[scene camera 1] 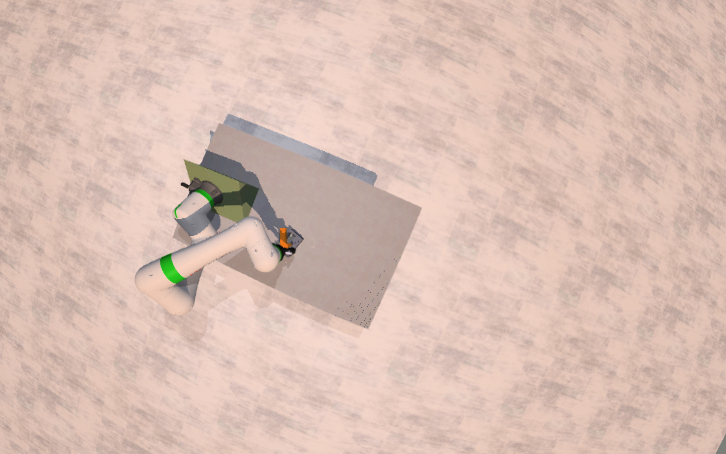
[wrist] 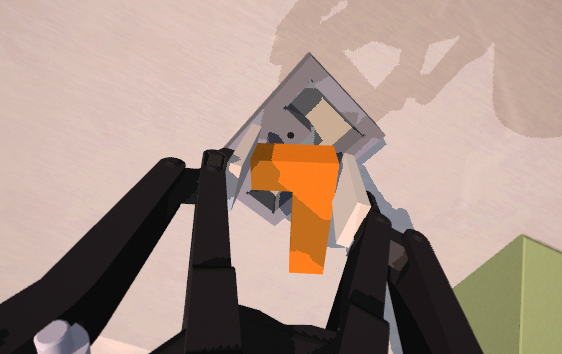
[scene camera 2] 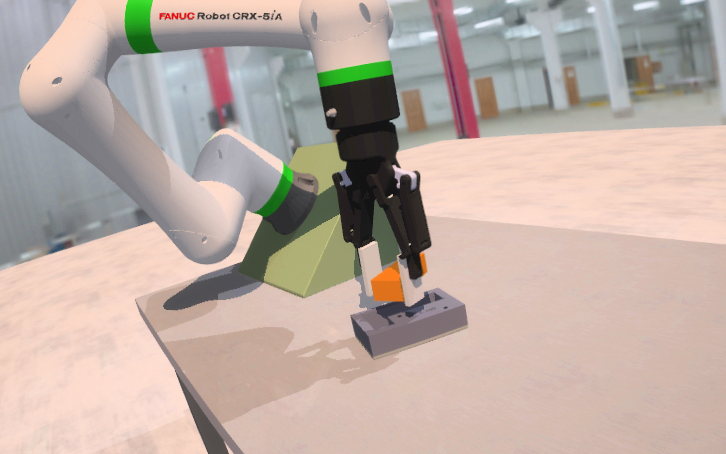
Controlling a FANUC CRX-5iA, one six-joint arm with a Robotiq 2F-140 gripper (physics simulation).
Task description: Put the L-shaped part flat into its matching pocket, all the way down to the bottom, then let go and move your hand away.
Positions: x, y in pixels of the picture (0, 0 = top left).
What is my gripper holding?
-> An orange L-shaped part.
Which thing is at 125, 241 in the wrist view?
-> My gripper.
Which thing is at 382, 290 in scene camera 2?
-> An orange L-shaped part.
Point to an orange L-shaped part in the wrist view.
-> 310, 172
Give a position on a grey pocket block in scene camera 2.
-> At 390, 328
